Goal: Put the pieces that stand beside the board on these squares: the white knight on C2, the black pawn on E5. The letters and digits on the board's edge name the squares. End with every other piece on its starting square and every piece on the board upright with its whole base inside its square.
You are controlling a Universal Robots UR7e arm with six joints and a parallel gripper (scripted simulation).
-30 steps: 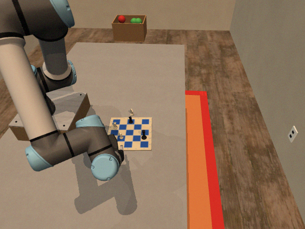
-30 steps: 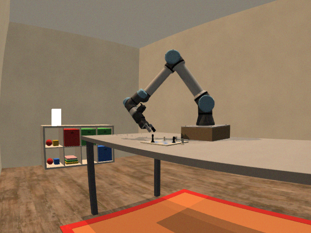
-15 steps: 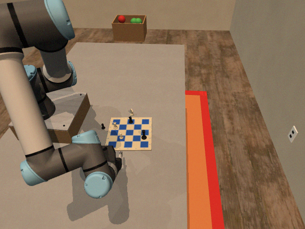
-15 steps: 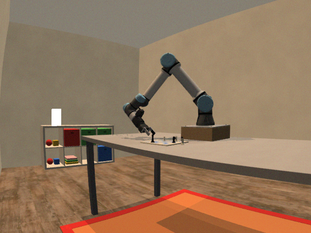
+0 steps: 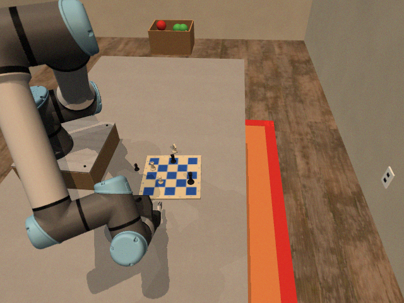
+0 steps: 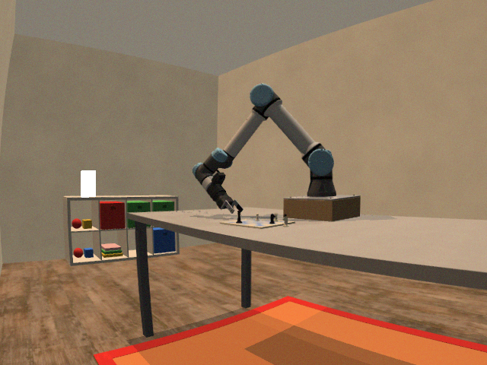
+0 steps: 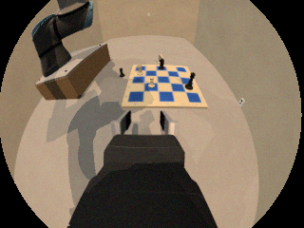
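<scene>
My hand is 320 mm to the right of the white knight, 30 mm above it and 20 mm past it. The rest, counted from my hand: black pawn (190 mm to the left, 130 mm behind, 40 mm below); then white pawn (140 mm to the left, 30 mm below, 20 mm behind); then chessboard (180 mm to the left, 50 mm below, 10 mm ahead).
</scene>
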